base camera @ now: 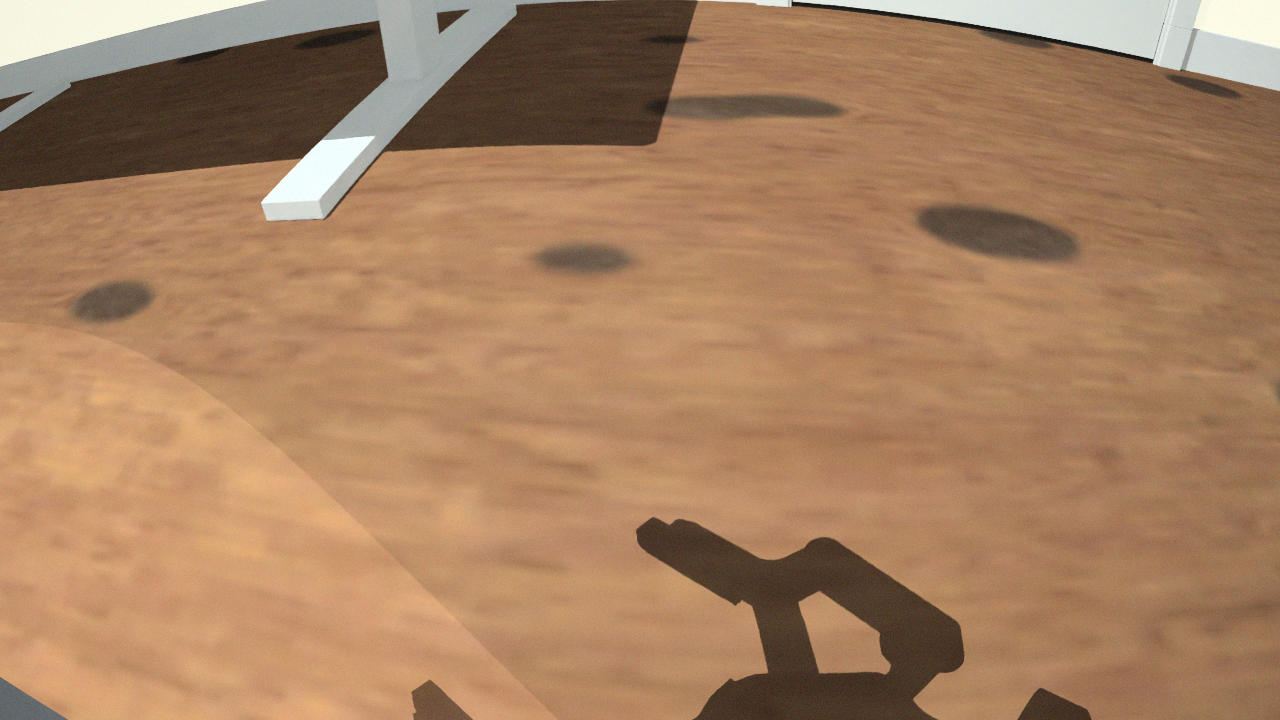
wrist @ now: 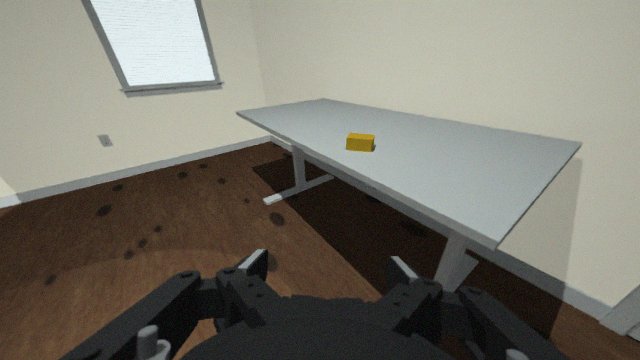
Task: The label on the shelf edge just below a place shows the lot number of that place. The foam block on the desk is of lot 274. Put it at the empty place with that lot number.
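Frame: origin at the arm's base, x left, y ahead, z down, level; centimetres.
Seen in the pictures: gripper, between the fingertips: (wrist: 326, 266).
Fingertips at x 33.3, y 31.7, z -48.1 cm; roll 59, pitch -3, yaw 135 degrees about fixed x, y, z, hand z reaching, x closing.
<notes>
A point is followed by its place in that frame.
A yellow foam block (wrist: 360, 142) {x 68.9, y 81.9, z -35.6 cm} lies on the grey desk (wrist: 425, 155) {x 50.8, y 93.6, z -32.3 cm}, near its long front edge, in the wrist view. My gripper (wrist: 326, 266) {x 33.3, y 31.7, z -48.1 cm} is open, with its fingers wide apart and no object between them. It is well apart from the block and the desk, which stand beyond it. In the base camera view a leg and foot of the desk (base camera: 322, 174) {x 36.7, y 74.8, z 37.2 cm} show at the upper left. The shelf and its lot labels do not show in either view.
A window (wrist: 157, 42) {x 304.7, y 70.7, z -80.3 cm} is in the wall left of the desk. The desk's white feet (wrist: 272, 199) reach out over the wooden floor (base camera: 626, 376) {x 3.3, y 47.0, z 39.7 cm}. A pale door (base camera: 984, 22) {x -58.6, y 139.3, z 37.9 cm} is at the top right of the base camera view. The arm's shadow falls on the floor.
</notes>
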